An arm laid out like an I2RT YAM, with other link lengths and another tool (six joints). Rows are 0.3 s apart.
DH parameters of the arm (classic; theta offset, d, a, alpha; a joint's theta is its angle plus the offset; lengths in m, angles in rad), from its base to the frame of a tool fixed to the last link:
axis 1: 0 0.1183 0.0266 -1.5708
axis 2: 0 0 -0.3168 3.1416
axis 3: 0.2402 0 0.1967 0
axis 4: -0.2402 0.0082 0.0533 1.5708
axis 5: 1.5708 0.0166 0 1.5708
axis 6: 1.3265 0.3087 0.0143 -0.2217
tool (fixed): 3.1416 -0.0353 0 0
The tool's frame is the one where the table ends.
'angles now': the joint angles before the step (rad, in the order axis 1, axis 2, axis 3, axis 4, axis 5, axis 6). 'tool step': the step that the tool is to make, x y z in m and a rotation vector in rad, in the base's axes. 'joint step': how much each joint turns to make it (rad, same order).
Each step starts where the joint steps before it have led.
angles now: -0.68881, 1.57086, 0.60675, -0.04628, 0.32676, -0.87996
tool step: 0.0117, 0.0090, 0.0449, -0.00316, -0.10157, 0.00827
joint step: -0.00009, -0.14750, 0.10809, -0.18376, -0.05609, 0.02926
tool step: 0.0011, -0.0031, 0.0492, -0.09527, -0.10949, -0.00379
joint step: -0.00187, -0.14760, 0.02517, -0.02740, 0.00414, -0.00104
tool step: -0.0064, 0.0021, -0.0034, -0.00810, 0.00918, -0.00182
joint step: 0.00071, -0.01635, -0.03025, 0.01390, 0.01039, -0.00695
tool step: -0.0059, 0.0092, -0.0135, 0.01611, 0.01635, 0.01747
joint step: -0.00140, -0.01420, -0.05339, 0.01981, -0.01455, -0.01267
